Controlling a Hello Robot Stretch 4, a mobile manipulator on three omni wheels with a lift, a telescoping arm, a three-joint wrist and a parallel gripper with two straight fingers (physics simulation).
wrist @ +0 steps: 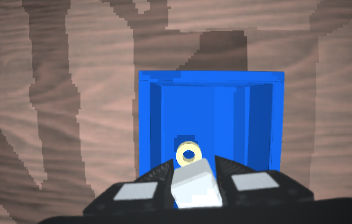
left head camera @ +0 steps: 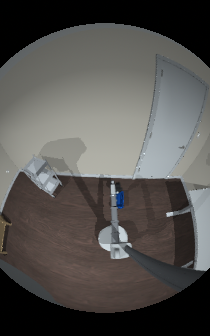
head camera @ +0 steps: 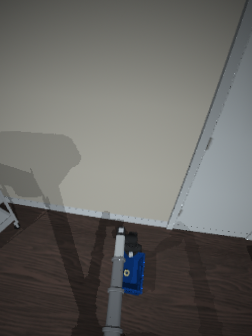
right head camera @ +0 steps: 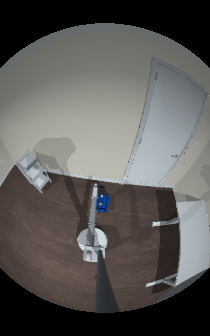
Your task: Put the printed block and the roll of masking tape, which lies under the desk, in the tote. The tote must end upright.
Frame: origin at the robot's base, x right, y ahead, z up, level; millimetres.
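Seen in the pictures: gripper, fingertip midpoint: (wrist: 195, 172) (left head camera: 116, 192) (head camera: 130, 254) (right head camera: 101, 195).
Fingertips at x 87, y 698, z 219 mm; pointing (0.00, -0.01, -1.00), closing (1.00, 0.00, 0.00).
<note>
Pixels of each thing's top centre, then the offset from my fingertips to it. Level surfaces: height alone.
- blue tote, top centre: (wrist: 208, 178) (head camera: 131, 269) (right head camera: 101, 201) (left head camera: 117, 198) dx +17, dy -57, dz -127 mm
- masking tape, top centre: (wrist: 188, 156) (head camera: 126, 272) dx -12, dy -49, dz -221 mm
- printed block, top centre: (wrist: 196, 197) (head camera: 130, 253) dx +0, dy -5, dz +33 mm
- white desk, surface height: dz +473 mm
The blue tote (head camera: 142, 272) (left head camera: 121, 200) (right head camera: 106, 204) (wrist: 210, 76) stands upright on the floor. The roll of masking tape (head camera: 124, 271) (wrist: 180, 151), a small pale yellow ring, lies inside it on the bottom. My gripper (head camera: 131, 251) (wrist: 195, 172) is shut on the printed block (head camera: 131, 255) (wrist: 196, 185), a white block seen tilted between the two dark fingers. The gripper and block are above the tote's end nearest the wall; the block overlaps the tape's edge in the wrist view. The arm hides the tote's left side in the head view.
A baseboard and wall lie just beyond the gripper, with a door (head camera: 225, 150) (left head camera: 172, 115) (right head camera: 172, 120) to the right. A white cart (head camera: 4, 218) (left head camera: 37, 166) (right head camera: 27, 161) stands at the left. The white desk (left head camera: 202, 230) (right head camera: 194, 245) stands at the right, its legs over the floor.
</note>
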